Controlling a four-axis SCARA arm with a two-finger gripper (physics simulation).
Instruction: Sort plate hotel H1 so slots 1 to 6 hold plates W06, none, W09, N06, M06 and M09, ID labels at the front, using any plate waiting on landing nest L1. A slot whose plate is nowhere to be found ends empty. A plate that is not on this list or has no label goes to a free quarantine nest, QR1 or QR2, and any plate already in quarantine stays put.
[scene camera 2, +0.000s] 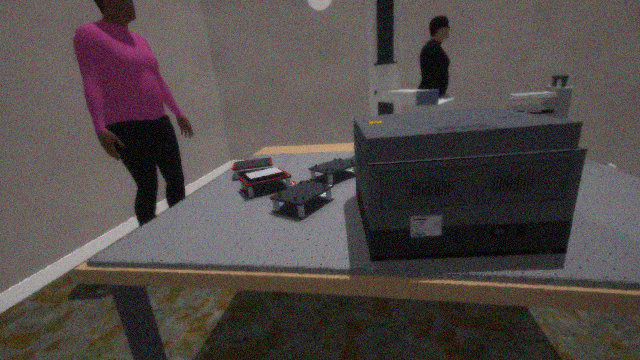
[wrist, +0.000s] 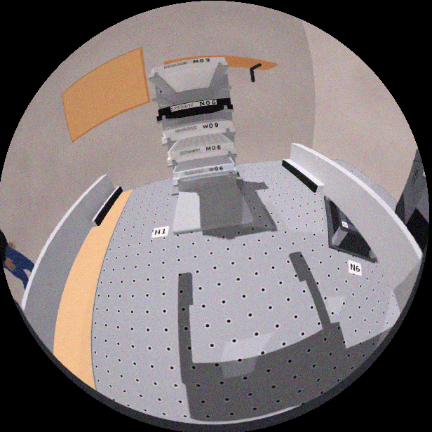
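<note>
Plate hotel H1 (wrist: 186, 217) stands ahead in the wrist view. From the bottom up it holds plates W06 (wrist: 205, 171), M06 (wrist: 207, 149), W09 (wrist: 202, 127), black N06 (wrist: 200, 106) and M09 (wrist: 192, 70), labels facing the camera. A slot-sized gap shows between N06 and M09. My gripper (wrist: 196, 160) is open and empty, its fingers wide apart in front of the hotel. In scene camera 2, a red-edged nest (scene camera 2: 252, 182) bears a white-topped plate (scene camera 2: 264, 173); another red-edged nest (scene camera 2: 252, 163) is behind it. Their labels are unreadable, so L1, QR1 and QR2 cannot be told.
A dark nest with a small tagged object stands by label N6 (wrist: 354, 268), right of H1. Two dark raised nests (scene camera 2: 302, 192) (scene camera 2: 332, 166) stand left of a large grey instrument (scene camera 2: 470, 190), which hides much of the table. Two people stand beyond the table.
</note>
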